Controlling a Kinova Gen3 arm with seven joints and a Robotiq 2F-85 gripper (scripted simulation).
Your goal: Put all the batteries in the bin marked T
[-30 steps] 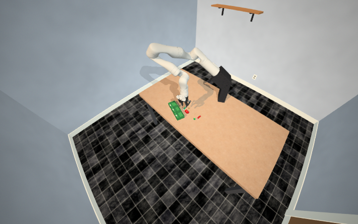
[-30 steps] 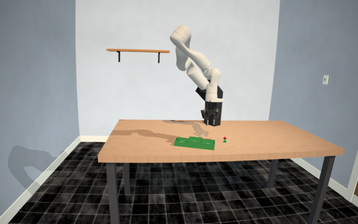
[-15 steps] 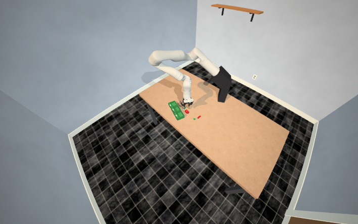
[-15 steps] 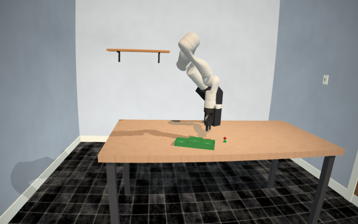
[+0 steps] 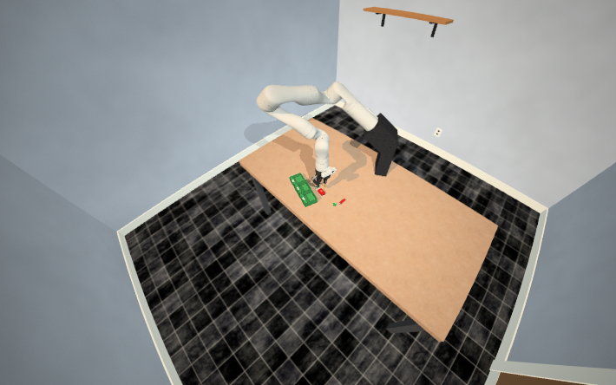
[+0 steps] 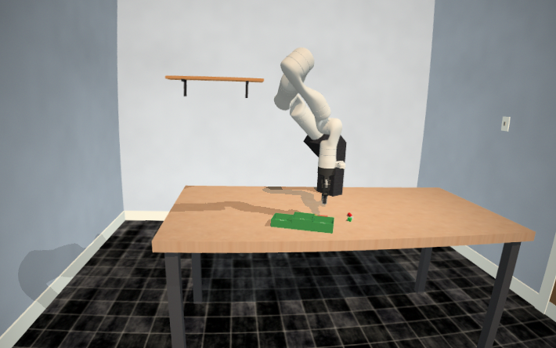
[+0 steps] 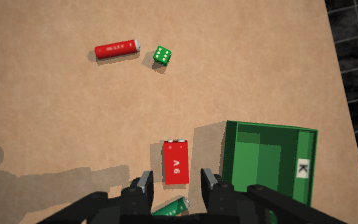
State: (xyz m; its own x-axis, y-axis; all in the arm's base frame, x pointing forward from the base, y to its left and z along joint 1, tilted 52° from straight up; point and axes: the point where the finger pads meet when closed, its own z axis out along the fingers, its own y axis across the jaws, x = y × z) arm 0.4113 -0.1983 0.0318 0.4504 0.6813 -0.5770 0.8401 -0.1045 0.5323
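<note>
My gripper is now 10 mm to the right of the red 9 V battery and 90 mm above it. Also, from my hand: joined green bins 40 mm ahead, 120 mm to the right, 80 mm below; then small yellow nut 60 mm behind, 90 mm below; then green cylindrical battery 40 mm behind, 50 mm to the right, 90 mm below.
</note>
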